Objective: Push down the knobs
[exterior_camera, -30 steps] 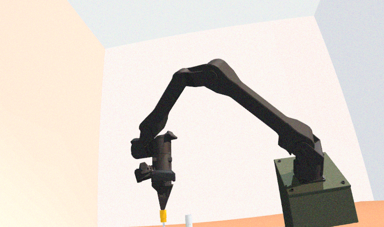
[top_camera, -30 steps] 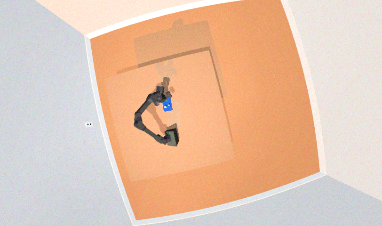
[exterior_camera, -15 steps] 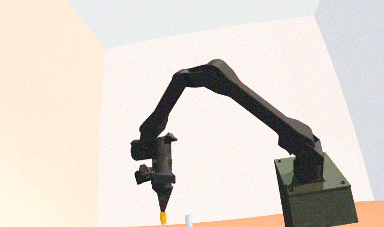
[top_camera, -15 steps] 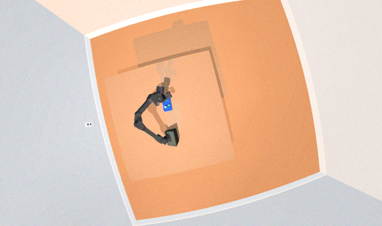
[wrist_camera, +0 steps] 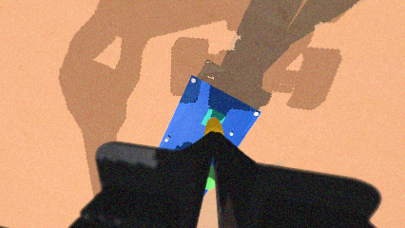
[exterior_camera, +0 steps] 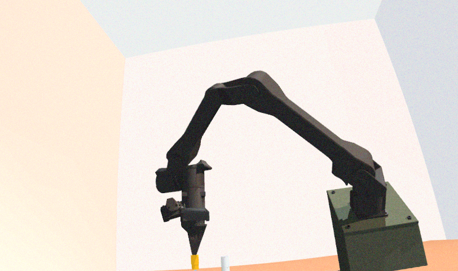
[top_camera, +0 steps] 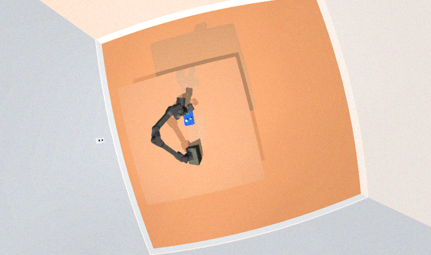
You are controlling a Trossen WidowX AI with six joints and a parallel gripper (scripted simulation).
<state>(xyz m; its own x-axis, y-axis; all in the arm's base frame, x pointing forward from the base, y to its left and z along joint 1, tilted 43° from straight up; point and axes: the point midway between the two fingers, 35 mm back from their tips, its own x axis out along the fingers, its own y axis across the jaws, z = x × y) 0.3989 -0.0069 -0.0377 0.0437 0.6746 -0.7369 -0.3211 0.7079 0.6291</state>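
Right now my gripper tip is 8 cm past the grey knob, 2 cm to the right of it and 2 cm above it.
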